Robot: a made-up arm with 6 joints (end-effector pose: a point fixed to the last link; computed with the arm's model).
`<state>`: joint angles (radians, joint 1 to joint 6).
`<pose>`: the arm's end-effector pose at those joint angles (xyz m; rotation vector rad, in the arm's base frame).
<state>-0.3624 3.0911 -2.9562 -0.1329 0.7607 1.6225</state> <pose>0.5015 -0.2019 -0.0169 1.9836 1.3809 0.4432</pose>
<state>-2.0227 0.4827 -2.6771 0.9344 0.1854 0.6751</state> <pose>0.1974 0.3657 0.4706 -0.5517 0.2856 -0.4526</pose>
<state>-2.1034 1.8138 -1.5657 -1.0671 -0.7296 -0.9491</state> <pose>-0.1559 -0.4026 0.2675 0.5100 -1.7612 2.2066</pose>
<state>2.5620 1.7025 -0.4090 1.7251 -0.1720 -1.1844</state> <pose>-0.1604 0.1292 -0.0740 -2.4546 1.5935 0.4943</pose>
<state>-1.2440 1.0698 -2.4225 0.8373 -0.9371 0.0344</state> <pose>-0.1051 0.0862 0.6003 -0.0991 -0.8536 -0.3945</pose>
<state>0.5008 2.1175 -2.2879 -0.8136 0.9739 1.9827</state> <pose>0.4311 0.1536 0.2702 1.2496 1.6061 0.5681</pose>
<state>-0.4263 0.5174 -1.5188 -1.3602 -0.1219 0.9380</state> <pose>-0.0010 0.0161 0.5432 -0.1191 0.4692 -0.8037</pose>
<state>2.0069 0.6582 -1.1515 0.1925 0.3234 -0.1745</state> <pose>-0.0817 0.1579 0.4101 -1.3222 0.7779 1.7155</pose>
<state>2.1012 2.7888 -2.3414 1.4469 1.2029 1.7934</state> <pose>-0.3387 0.3575 0.0217 -0.2763 -1.8185 0.5261</pose>
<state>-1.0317 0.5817 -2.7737 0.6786 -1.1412 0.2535</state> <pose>-0.2809 0.3360 0.3713 -0.8957 -1.4676 0.1942</pose>
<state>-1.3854 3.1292 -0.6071 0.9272 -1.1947 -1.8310</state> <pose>-0.0826 -0.0443 -0.2121 -0.0758 -2.3180 0.3376</pose>
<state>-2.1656 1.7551 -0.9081 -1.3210 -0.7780 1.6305</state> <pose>-0.1236 -0.3285 0.0622 1.7136 0.9577 -0.3772</pose>
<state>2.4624 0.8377 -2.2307 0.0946 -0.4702 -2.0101</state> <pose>0.1248 -0.0941 0.6116 0.2855 0.2580 0.5382</pose>
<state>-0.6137 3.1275 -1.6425 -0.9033 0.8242 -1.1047</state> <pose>0.1447 -0.1867 -0.2871 1.5027 -1.9042 -0.2119</pose>
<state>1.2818 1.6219 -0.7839 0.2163 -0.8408 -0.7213</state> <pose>0.1206 0.3384 0.1238 -1.1263 1.0056 0.4488</pose>
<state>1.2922 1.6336 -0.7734 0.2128 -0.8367 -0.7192</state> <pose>0.1165 0.3387 0.1158 -1.1550 1.0128 0.4527</pose>
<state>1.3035 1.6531 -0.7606 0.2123 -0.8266 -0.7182</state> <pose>0.1121 0.3388 0.1036 -1.1962 1.0304 0.4530</pose>
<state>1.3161 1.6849 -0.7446 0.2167 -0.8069 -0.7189</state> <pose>0.1072 0.3379 0.0850 -1.2570 1.0640 0.4470</pose>
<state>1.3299 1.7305 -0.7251 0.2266 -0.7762 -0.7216</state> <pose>0.1017 0.3349 0.0594 -1.3397 1.1153 0.4324</pose>
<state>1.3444 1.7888 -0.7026 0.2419 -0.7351 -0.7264</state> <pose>0.0955 0.3284 0.0279 -1.4424 1.1827 0.4074</pose>
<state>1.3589 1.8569 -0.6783 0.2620 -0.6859 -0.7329</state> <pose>0.0884 0.3172 -0.0069 -1.5594 1.2625 0.3715</pose>
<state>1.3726 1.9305 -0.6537 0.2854 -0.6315 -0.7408</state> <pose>0.0808 0.3011 -0.0421 -1.6831 1.3491 0.3253</pose>
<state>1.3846 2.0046 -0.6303 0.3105 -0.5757 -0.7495</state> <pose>0.0733 0.2810 -0.0745 -1.8047 1.4370 0.2713</pose>
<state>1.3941 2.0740 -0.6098 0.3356 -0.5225 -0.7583</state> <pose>0.0663 0.2592 -0.1018 -1.9148 1.5206 0.2139</pose>
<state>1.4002 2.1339 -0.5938 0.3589 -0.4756 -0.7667</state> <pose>0.0607 0.2385 -0.1227 -2.0053 1.5949 0.1591</pose>
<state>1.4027 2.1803 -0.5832 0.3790 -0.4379 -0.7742</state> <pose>0.0567 0.2217 -0.1371 -2.0711 1.6556 0.1131</pose>
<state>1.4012 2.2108 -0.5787 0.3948 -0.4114 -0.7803</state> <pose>0.0548 0.2106 -0.1457 -2.1090 1.7002 0.0810</pose>
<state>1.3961 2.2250 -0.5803 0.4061 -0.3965 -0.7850</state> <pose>0.0550 0.2061 -0.1494 -2.1199 1.7278 0.0651</pose>
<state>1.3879 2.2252 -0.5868 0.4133 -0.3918 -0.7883</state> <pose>0.0571 0.2073 -0.1492 -2.1081 1.7403 0.0636</pose>
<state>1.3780 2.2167 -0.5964 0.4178 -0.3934 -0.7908</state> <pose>0.0604 0.2121 -0.1466 -2.0826 1.7429 0.0707</pose>
